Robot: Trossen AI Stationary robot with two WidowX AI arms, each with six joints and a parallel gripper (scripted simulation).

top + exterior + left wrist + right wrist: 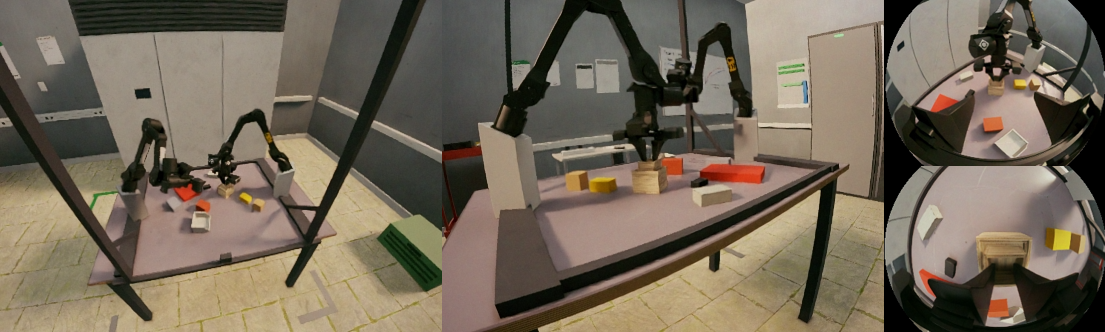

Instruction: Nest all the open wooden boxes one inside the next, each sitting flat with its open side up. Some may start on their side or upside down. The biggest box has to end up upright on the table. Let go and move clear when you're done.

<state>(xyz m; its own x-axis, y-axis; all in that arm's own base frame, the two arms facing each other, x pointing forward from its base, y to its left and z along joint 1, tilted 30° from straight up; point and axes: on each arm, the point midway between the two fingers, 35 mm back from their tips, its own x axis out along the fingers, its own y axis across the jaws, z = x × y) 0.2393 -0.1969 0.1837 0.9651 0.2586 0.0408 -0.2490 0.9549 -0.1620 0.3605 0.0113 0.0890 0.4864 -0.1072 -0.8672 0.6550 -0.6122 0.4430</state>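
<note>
Right now the small black block is 7 cm ahead of my right hand, 11 cm to the left of it and 9 cm below it. From my right hand the other things lie so: small open wooden box: 5 cm below; then orange block: 11 cm behind, 16 cm to the left, 8 cm below; then pale block: 19 cm ahead, 5 cm to the left, 9 cm below.
</note>
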